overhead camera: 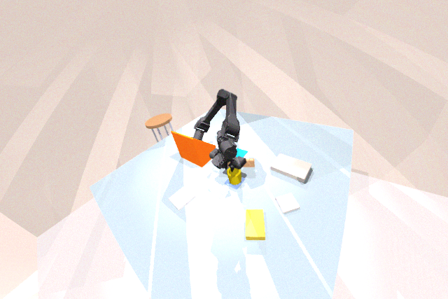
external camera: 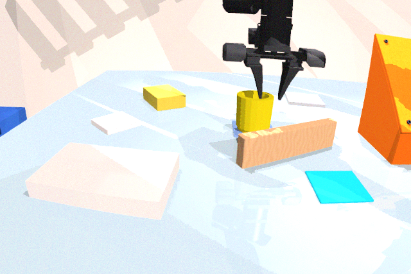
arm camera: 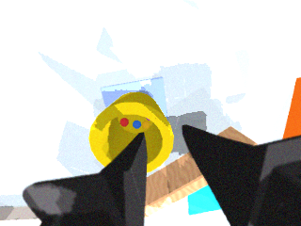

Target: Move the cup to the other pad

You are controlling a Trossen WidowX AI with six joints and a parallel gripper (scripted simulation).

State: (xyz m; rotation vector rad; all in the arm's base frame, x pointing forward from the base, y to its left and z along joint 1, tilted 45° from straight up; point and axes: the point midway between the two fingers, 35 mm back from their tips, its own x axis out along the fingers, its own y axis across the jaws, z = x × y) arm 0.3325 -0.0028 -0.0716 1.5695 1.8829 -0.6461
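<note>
Now: the yellow cup 20 mm ahead of my gripper tip and 30 mm below it. The rest, counted from my gripper tip: pale blue pad: 30 mm ahead, 70 mm below; red marble: 40 mm ahead, 10 mm to the left, 50 mm below; blue marble: 30 mm ahead, 10 mm to the left, 50 mm below.
</note>
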